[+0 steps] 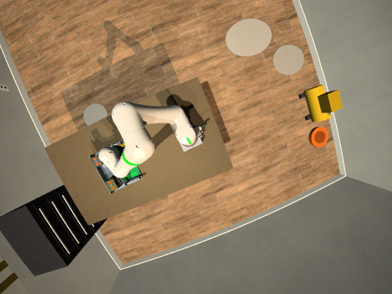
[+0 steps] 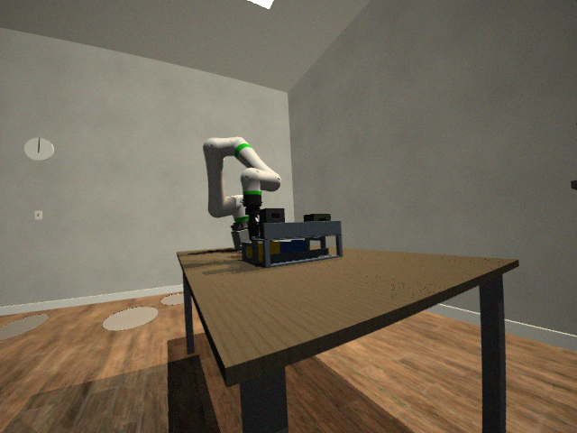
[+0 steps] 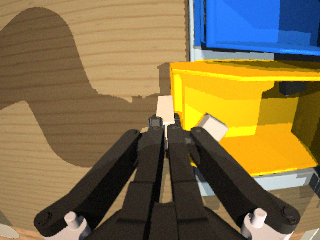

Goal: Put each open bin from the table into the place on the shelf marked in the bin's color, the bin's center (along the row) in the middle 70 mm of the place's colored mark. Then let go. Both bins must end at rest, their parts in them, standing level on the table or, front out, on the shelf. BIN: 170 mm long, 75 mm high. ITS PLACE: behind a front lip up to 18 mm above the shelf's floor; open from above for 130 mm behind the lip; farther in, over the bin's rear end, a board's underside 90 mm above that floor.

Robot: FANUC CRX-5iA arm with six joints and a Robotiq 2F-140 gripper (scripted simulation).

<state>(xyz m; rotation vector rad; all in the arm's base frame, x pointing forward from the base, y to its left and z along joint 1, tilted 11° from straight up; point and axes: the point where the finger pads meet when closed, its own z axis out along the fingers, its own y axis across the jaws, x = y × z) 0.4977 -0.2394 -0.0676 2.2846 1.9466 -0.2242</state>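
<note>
Right now my hand is 90 mm short of the yellow bin and 10 mm to the left of it. From my hand the other things lie so: blue bin: 140 mm ahead, 100 mm to the left, 10 mm below; blue mark: 140 mm ahead, 90 mm to the left, 40 mm below; yellow mark: 130 mm ahead, 20 mm to the right, 40 mm below.
</note>
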